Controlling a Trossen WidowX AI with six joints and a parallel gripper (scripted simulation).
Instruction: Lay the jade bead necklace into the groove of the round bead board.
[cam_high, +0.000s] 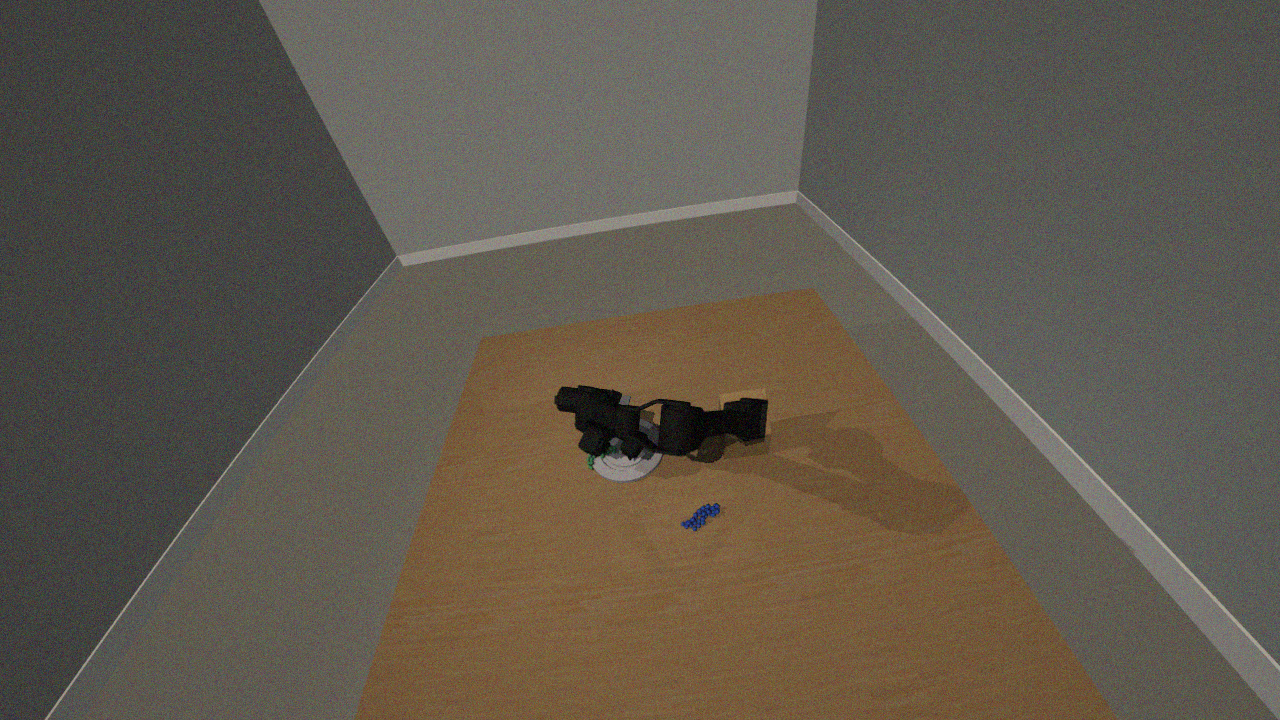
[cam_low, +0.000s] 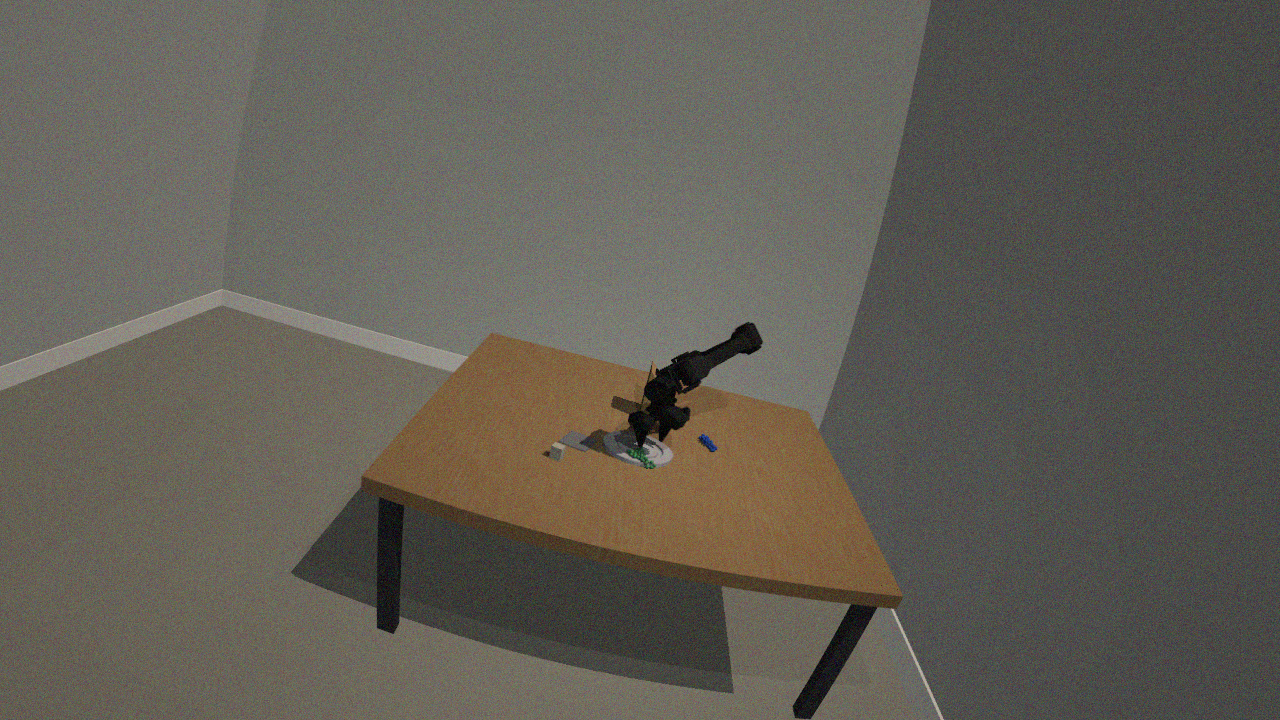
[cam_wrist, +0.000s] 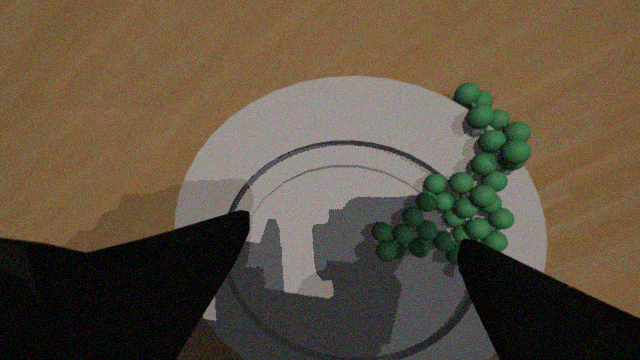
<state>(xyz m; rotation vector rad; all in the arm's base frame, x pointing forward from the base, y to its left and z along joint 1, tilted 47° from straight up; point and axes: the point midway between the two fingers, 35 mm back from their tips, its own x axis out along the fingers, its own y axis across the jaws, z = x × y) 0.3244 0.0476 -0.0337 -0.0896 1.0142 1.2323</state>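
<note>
Right now the round bead board is 20 mm behind my gripper tip, 30 mm to the right of it and 30 mm below it. Round my gripper tip: pale block 160 mm ahead, 230 mm to the right, 20 mm below; flat grey plate 20 mm ahead, 190 mm to the right, 40 mm below.
</note>
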